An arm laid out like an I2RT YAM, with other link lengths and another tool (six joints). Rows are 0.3 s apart.
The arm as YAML. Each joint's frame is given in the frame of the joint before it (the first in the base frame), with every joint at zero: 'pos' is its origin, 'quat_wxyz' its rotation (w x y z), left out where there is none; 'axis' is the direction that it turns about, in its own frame. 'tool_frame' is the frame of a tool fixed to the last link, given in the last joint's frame.
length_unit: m
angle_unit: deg
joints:
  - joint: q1
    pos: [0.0, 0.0, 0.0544]
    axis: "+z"
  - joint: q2
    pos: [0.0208, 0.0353, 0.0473]
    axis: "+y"
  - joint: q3
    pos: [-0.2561, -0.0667, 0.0]
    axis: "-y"
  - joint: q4
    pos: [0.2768, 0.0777, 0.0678]
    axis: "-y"
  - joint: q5
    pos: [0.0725, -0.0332, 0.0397]
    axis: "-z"
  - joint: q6
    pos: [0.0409, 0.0, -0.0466]
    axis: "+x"
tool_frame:
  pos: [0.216, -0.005, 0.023]
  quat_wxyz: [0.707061, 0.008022, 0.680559, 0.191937]
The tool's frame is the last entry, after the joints.
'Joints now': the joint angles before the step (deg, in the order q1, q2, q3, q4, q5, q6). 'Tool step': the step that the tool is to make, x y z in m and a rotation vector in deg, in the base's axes. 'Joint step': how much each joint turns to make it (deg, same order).
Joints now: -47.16 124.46 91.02 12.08 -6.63 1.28
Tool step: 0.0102 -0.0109 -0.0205 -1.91 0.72 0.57
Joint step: -0.02 5.00 2.63 3.06 0.11 -1.93
